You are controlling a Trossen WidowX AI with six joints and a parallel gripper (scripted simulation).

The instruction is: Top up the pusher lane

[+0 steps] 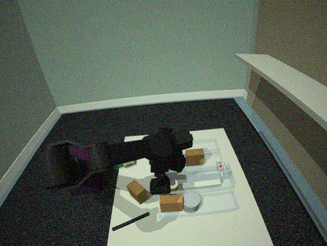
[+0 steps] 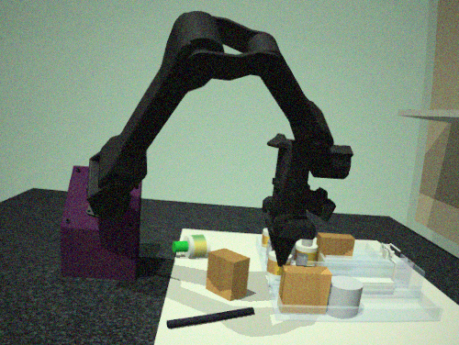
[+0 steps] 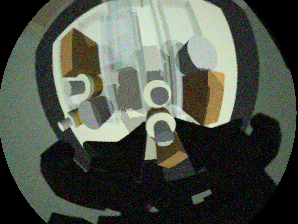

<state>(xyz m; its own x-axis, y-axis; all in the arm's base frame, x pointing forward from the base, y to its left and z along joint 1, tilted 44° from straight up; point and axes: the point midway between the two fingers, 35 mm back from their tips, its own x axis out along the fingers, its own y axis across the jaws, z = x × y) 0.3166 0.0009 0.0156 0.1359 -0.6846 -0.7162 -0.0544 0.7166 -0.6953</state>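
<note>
The orange box is 9 cm behind my gripper tip, 3 cm to the right of it and 2 cm below it. The rest, counted from my gripper tip: red mark 23 cm ahead, 5 cm to the left, 2 cm above; then black rod 11 cm behind, 14 cm to the right, 5 cm below.
</note>
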